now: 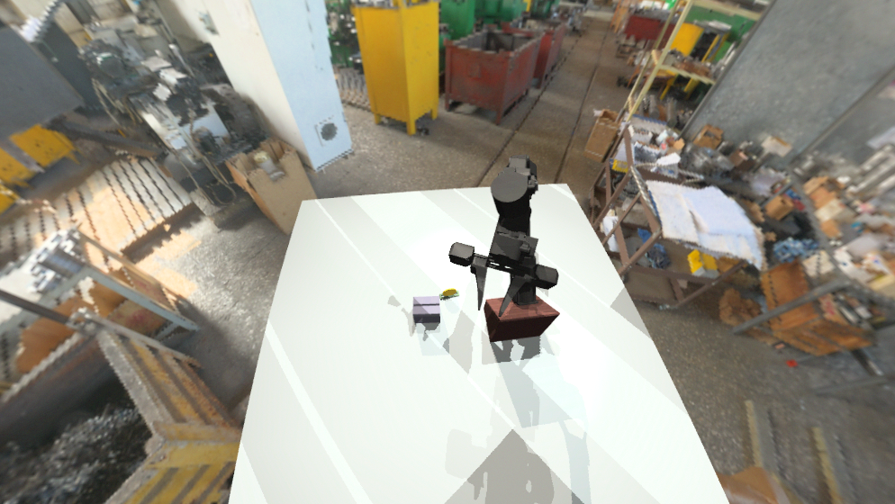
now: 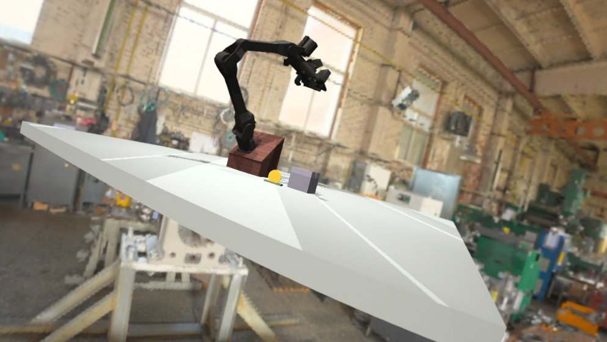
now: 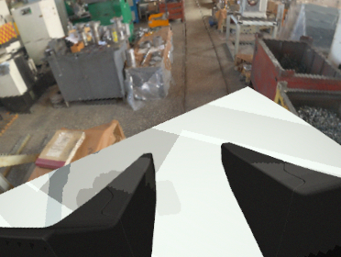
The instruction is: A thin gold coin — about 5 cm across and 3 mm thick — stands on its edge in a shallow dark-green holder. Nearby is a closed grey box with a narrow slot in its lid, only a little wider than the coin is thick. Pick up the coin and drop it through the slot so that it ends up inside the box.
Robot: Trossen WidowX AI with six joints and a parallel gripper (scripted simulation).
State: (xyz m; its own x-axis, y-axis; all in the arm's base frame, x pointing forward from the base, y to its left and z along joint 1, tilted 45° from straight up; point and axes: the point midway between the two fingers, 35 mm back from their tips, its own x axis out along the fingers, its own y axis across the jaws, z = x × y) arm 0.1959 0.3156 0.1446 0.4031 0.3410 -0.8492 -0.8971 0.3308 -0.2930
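My gripper tip is 39 cm above the gold coin, 25 cm to the left of it and 2 cm short of it.
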